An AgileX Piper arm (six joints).
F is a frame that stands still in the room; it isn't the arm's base.
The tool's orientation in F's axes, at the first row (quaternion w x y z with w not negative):
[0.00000, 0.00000, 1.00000, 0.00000]
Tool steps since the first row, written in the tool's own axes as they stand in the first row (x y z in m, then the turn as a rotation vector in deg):
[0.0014, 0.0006, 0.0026, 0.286, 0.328, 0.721]
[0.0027, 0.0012, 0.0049, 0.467, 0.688, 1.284]
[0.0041, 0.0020, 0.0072, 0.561, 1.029, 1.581]
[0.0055, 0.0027, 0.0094, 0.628, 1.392, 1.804]
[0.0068, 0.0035, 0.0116, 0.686, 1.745, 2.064]
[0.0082, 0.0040, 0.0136, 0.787, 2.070, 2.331]
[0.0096, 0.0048, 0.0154, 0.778, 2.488, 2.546]
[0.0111, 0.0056, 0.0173, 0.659, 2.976, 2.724]
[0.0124, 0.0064, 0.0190, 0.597, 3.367, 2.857]
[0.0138, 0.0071, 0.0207, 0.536, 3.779, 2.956]
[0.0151, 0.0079, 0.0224, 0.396, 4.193, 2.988]
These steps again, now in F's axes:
[-0.0014, 0.0006, -0.0026, -0.286, 0.328, -0.721]
[-0.0027, 0.0012, -0.0049, -0.467, 0.688, -1.284]
[-0.0041, 0.0020, -0.0072, -0.561, 1.029, -1.581]
[-0.0055, 0.0027, -0.0094, -0.628, 1.392, -1.804]
[-0.0068, 0.0035, -0.0116, -0.686, 1.745, -2.064]
[-0.0082, 0.0040, -0.0136, -0.787, 2.070, -2.331]
[-0.0096, 0.0048, -0.0154, -0.778, 2.488, -2.546]
[-0.0111, 0.0056, -0.0173, -0.659, 2.976, -2.724]
[-0.0124, 0.0064, -0.0190, -0.597, 3.367, -2.857]
[-0.0138, 0.0071, -0.0207, -0.536, 3.779, -2.956]
[-0.0151, 0.0079, -0.0224, -0.396, 4.193, -2.988]

